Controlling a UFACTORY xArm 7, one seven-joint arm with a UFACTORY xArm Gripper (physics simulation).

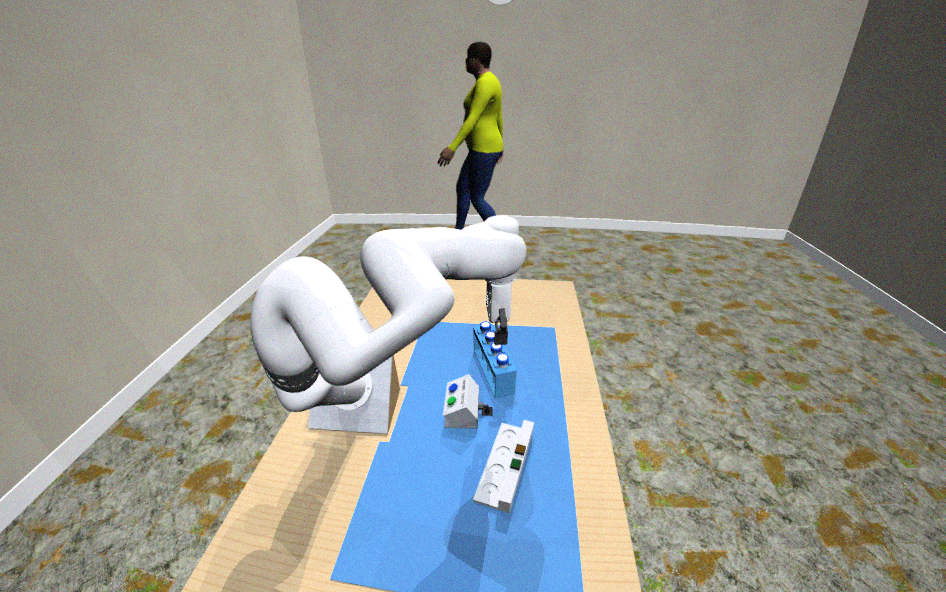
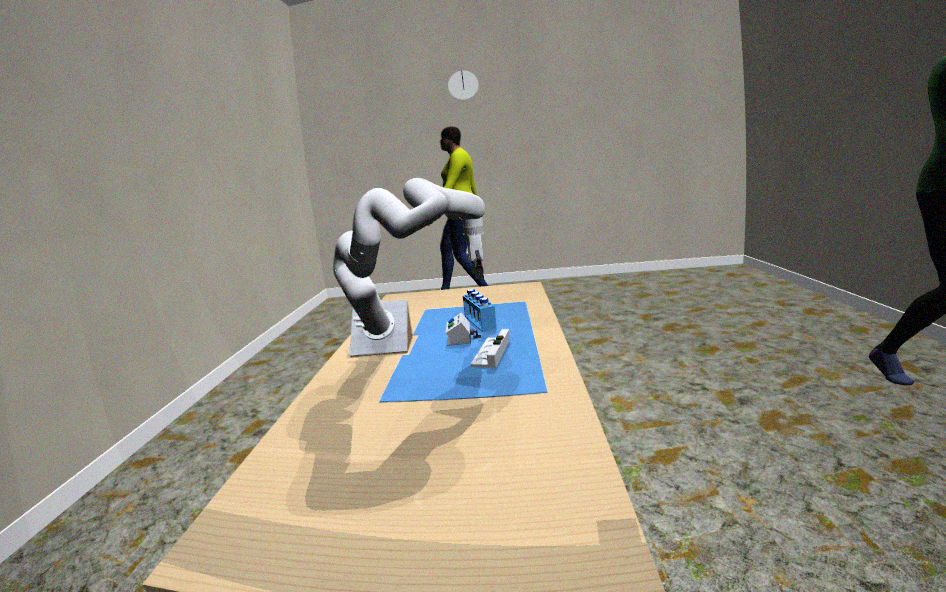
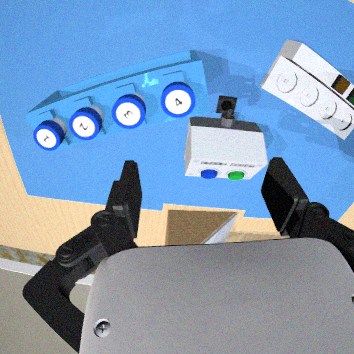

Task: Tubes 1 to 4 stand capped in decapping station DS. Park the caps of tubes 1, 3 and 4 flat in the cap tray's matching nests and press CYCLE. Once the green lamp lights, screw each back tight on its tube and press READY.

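Frame: origin at the arm's base, x ahead, y left, z up, level; centimetres.
Seen in the pictures: gripper, between the fingertips: point(image 1: 498, 332) point(image 2: 477, 276) point(image 3: 203, 175); arm's base, origin of its link: point(image 1: 350, 386) point(image 2: 378, 325).
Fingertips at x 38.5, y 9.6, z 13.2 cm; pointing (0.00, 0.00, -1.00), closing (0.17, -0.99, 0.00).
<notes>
Offsets run from my fingertips to a thing's middle. "spot": to the spot under its first point. Level surfaces: height alone.
Blue station DS @(dx -1.6, dy +8.9, dz -16.5 cm) point(image 1: 505, 382) point(image 2: 486, 319) point(image 3: 197, 72) holds four tubes with blue-rimmed white caps: cap 1 @(dx -4.5, dy +16.1, dz -10.2 cm) point(image 3: 49, 135), cap 2 @(dx -2.5, dy +11.3, dz -10.2 cm) point(image 3: 85, 123), cap 3 @(dx -0.6, dy +6.5, dz -10.2 cm) point(image 3: 129, 111) and cap 4 @(dx +1.3, dy +1.6, dz -10.2 cm) point(image 3: 178, 100). White cap tray @(dx +3.3, dy -23.1, dz -19.0 cm) point(image 1: 505, 481) point(image 2: 496, 356) point(image 3: 305, 57) shows round, empty nests. Its amber lamp @(dx +6.5, dy -21.9, dz -16.3 cm) point(image 1: 520, 449) point(image 3: 341, 83) and green lamp @(dx +5.6, dy -25.7, dz -16.3 cm) point(image 1: 515, 463) point(image 3: 352, 97) look dark. White console @(dx -8.9, dy -7.5, dz -17.5 cm) point(image 1: 461, 415) point(image 2: 458, 335) point(image 3: 225, 145) has a blue button @(dx -11.3, dy -5.4, dz -15.3 cm) point(image 1: 453, 387) point(image 3: 209, 174) and a green button @(dx -11.0, dy -9.9, dz -15.3 cm) point(image 1: 452, 400) point(image 3: 235, 175); their labels are too small to read. My gripper point(image 1: 500, 339) point(image 2: 478, 277) point(image 3: 203, 175) is open and empty, above the station's height.
A small black square part @(spot: dx -2.3, dy -7.6, dz -21.1 cm) point(image 1: 486, 411) point(image 3: 227, 105) sticks out from the console on a short stalk, between station and tray. Everything stands on a blue mat @(dz -21.6 cm) point(image 1: 411, 523) point(image 2: 418, 383) on the wooden table @(dz -21.9 cm) point(image 2: 418, 523). A person in yellow point(image 1: 486, 115) point(image 2: 458, 167) is beyond the table.
</notes>
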